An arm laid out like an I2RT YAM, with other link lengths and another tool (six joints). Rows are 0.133 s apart.
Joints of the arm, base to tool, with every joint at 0 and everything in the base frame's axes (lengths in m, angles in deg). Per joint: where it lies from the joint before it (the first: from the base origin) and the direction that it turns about. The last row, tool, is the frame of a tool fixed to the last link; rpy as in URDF.
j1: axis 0 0 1 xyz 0.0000 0.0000 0.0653
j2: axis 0 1 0 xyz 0.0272 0.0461 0.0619
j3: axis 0 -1 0 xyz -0.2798 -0.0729 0.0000
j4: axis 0 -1 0 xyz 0.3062 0.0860 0.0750
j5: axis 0 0 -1 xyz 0.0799 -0.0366 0.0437
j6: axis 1 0 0 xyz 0.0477 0.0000 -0.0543
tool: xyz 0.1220 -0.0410 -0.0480 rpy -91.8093 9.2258 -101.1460
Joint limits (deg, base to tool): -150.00..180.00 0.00..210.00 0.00..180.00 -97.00..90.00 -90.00..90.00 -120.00..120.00
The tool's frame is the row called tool.
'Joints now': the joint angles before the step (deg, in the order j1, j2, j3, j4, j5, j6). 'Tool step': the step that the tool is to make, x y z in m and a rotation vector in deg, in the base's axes. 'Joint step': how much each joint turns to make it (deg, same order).
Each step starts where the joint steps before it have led.
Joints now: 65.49, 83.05, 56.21, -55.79, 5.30, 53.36
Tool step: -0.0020, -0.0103, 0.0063, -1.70, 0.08, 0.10
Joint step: -0.08, -0.92, 0.13, -2.61, 0.61, -0.26
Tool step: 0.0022, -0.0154, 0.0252, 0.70, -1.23, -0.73
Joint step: -1.32, -4.93, 0.66, -4.35, 0.74, -0.68
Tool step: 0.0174, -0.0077, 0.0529, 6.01, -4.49, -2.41
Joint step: -3.55, -7.26, 4.73, -4.42, 0.95, -1.35
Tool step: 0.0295, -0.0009, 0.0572, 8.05, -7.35, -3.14
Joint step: -4.50, -4.97, 6.67, -0.64, 1.43, -1.98
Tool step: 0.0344, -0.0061, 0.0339, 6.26, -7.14, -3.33
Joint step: -5.86, -3.57, 2.35, 3.89, 0.40, -3.20
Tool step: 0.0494, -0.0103, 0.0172, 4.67, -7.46, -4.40
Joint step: -8.26, -1.98, -0.94, 8.19, -0.84, -4.36
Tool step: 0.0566, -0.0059, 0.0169, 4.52, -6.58, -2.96
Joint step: -8.40, 1.29, 0.08, 9.65, -3.79, -3.93
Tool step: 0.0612, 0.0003, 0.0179, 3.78, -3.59, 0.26
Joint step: -7.68, 6.52, 4.51, 7.07, -7.40, -3.23
